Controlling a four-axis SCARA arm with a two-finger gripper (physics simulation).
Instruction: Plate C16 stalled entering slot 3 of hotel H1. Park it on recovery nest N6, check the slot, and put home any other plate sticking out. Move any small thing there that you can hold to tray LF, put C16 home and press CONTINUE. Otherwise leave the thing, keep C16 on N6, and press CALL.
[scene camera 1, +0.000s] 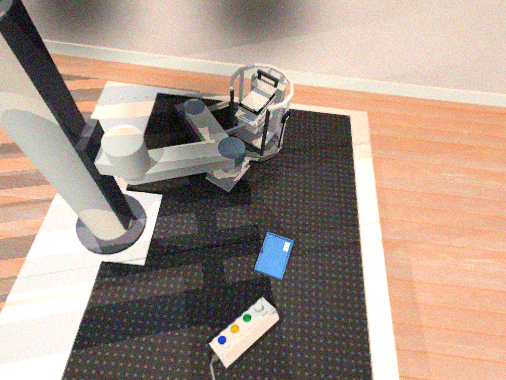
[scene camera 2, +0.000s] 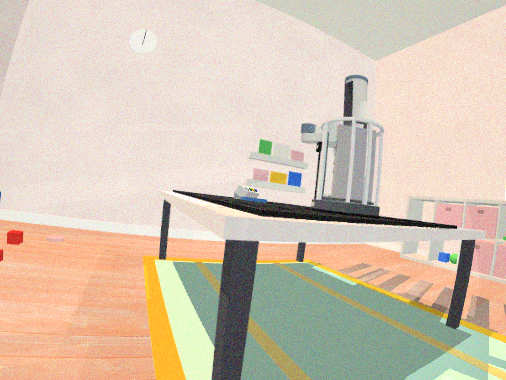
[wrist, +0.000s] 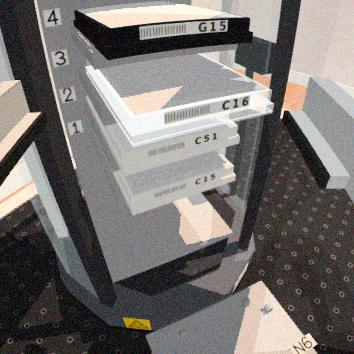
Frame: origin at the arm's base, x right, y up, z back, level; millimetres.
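Where they show: gripper, between the fingertips: (scene camera 1: 236, 113) (wrist: 161, 94); arm's base, origin of its link: (scene camera 1: 112, 223).
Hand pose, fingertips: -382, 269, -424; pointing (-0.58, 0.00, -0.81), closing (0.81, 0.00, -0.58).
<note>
Things, the pixels of their centre, and the offset from my fingertips, as dx, dy, dz.
- Hotel H1, middle of its body: (wrist: 146, 128) (scene camera 2: 348, 167) (scene camera 1: 258, 114) -93, -85, -86
- C15, middle of its body: (wrist: 154, 146) (scene camera 1: 255, 118) -72, -91, -72
- Black-rimmed plate G15, middle of its body: (wrist: 145, 19) (scene camera 1: 257, 99) -72, +16, -71
- Nest N6, middle of its body: (scene camera 1: 228, 167) +96, -221, +17
- flat blue tray, middle of its body: (scene camera 1: 274, 255) (scene camera 2: 253, 199) +446, -247, -200
- button box, middle of its body: (scene camera 1: 245, 330) (scene camera 2: 247, 193) +719, -214, -117
Hotel H1 (scene camera 1: 265, 132) (scene camera 2: 355, 165) (wrist: 77, 200) stands at the back of the mat. In the wrist view, clear plate C16 (wrist: 150, 75) is at slot 3 and juts out farther than clear plates C51 (wrist: 175, 146) and C15 (wrist: 175, 191) below it. Black-rimmed plate G15 (wrist: 195, 32) is in slot 4 above. The inside of slot 3 behind C16 is hidden. Nest N6 (scene camera 1: 227, 177) (wrist: 200, 325) is low in front of the hotel. My gripper (wrist: 161, 94) is open and empty, its fingers wide on either side of the view, near C16's height.
A flat blue tray (scene camera 1: 274, 256) (scene camera 2: 254, 200) with a white label lies on the mat; its lettering is unreadable. Beyond it is a button box (scene camera 1: 247, 332) (scene camera 2: 245, 193) with blue, yellow, green and whitish buttons. The arm's column (scene camera 1: 75, 170) (scene camera 2: 361, 100) stands left of the mat in scene camera 1.
</note>
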